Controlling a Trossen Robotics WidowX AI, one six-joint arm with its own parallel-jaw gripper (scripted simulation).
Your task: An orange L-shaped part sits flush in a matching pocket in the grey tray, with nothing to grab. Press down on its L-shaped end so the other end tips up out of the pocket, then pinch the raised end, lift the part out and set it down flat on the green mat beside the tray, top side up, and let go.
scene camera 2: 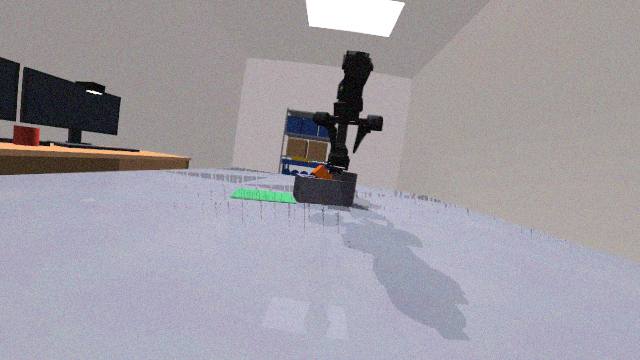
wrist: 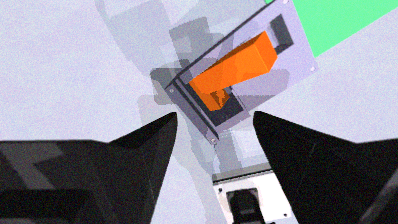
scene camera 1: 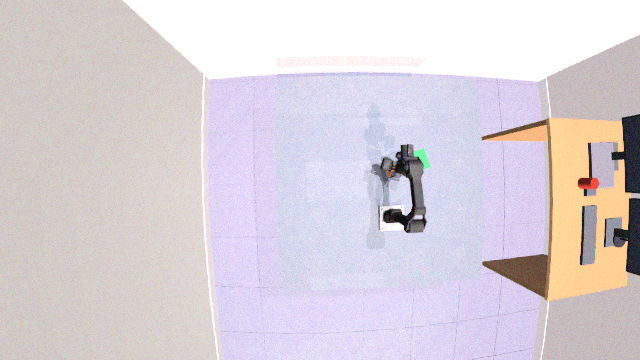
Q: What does the gripper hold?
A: Nothing.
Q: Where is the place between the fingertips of the gripper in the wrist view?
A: At 214,117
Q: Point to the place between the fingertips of the gripper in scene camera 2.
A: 343,152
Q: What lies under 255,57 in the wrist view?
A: An orange L-shaped part.
